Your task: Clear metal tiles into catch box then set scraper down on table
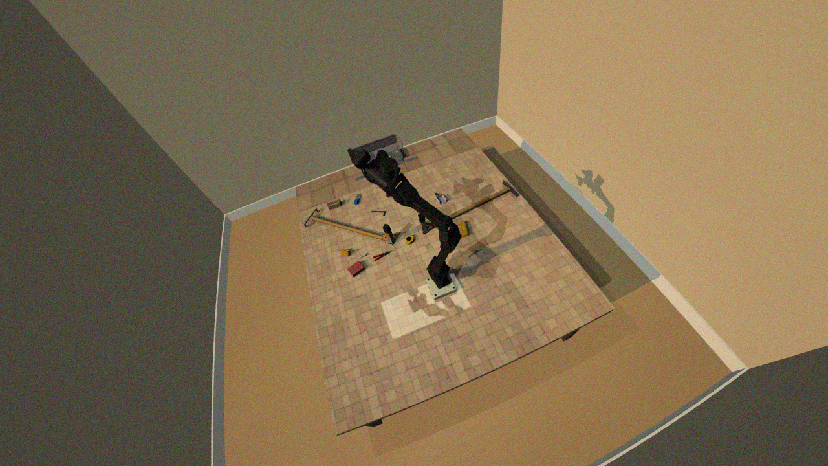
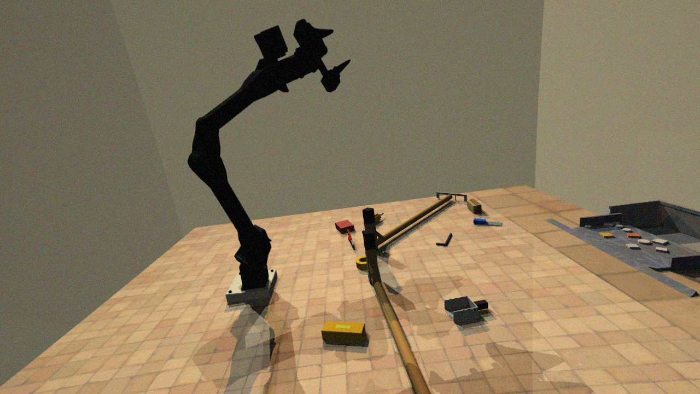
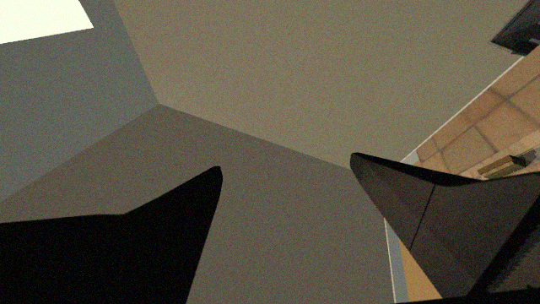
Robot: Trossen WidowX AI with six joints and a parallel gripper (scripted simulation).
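Right now my gripper tip is 620 mm above the yellow tape roll, 120 mm to the left of it and 20 mm past it. From my gripper tip the other things lie so: red screwdriver 610 mm below, 50 mm to the left, 40 mm behind; then hex key 620 mm below, 250 mm ahead, 60 mm to the right; then red block 610 mm below, 200 mm to the left, 50 mm behind.
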